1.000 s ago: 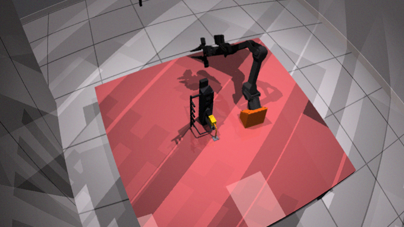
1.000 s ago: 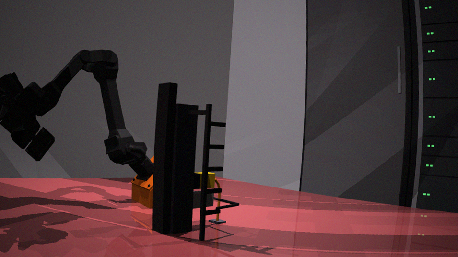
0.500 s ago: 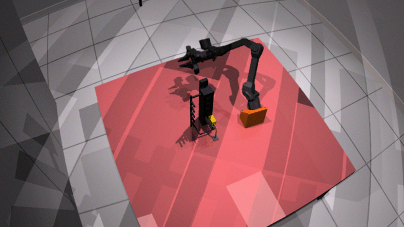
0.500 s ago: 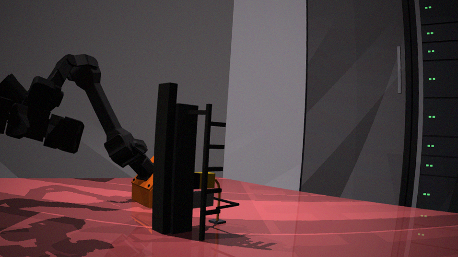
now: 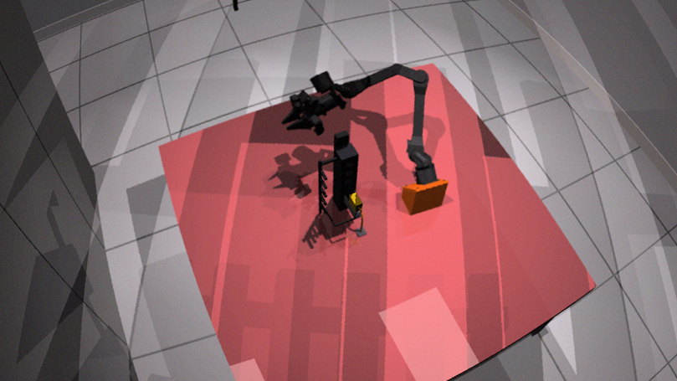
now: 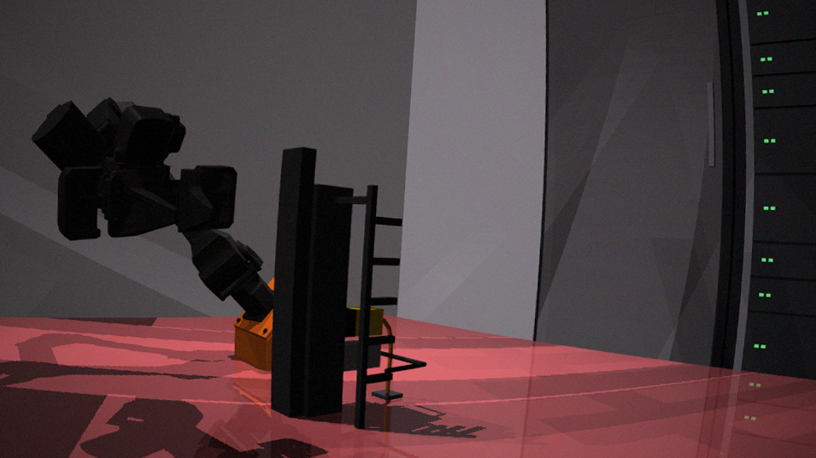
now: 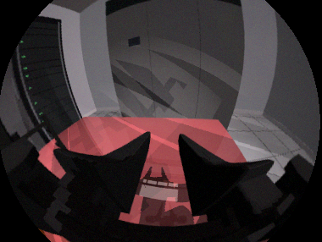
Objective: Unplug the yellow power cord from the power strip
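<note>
Right now the yellow plug is 28 cm to the left of my gripper tip, 13 cm behind it and 11 cm below it.
</note>
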